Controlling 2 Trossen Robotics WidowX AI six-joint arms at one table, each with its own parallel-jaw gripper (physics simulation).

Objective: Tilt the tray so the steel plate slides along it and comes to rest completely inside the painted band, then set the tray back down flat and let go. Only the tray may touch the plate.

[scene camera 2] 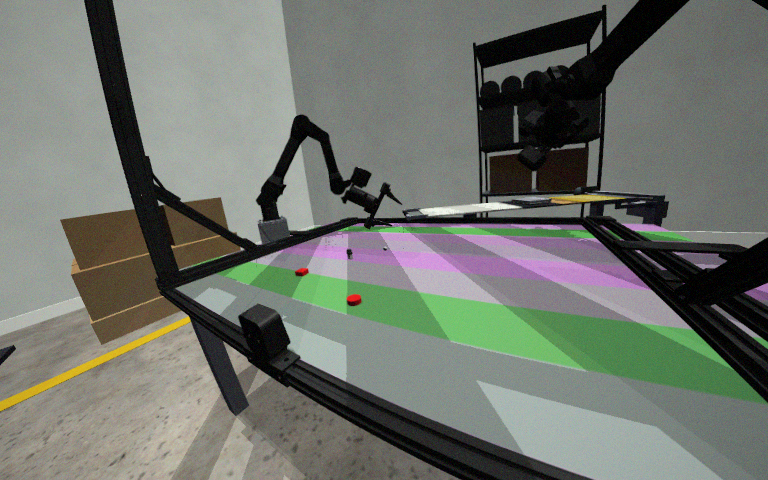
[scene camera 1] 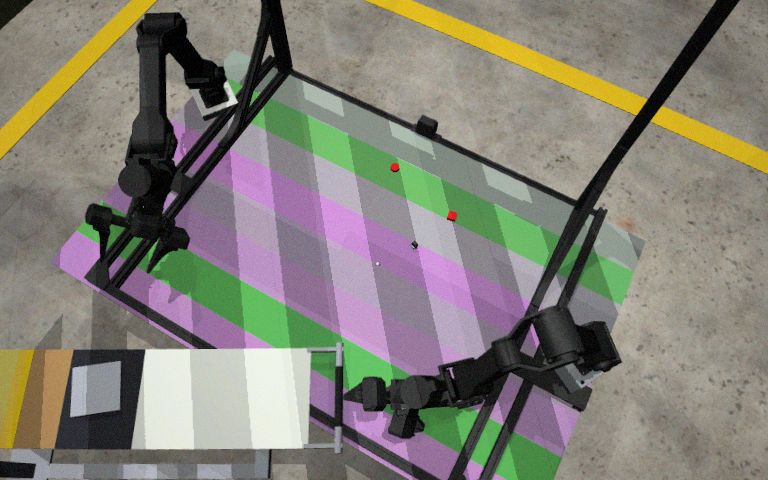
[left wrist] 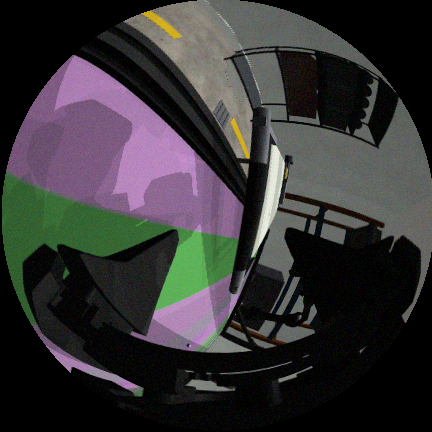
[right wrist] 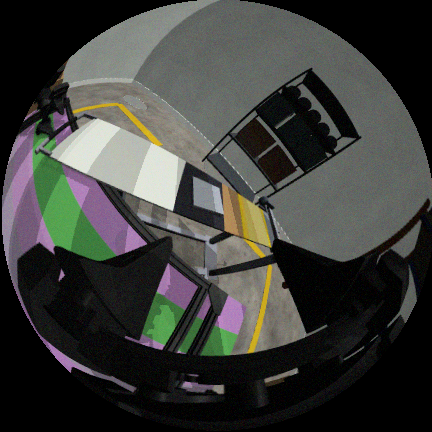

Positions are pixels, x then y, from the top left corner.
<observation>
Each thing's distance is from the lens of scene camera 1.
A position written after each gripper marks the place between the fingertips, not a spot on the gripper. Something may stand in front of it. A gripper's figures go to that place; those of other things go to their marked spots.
left gripper (scene camera 1: 356,397): 1.15 m
right gripper (scene camera 1: 124,267): 1.16 m
</observation>
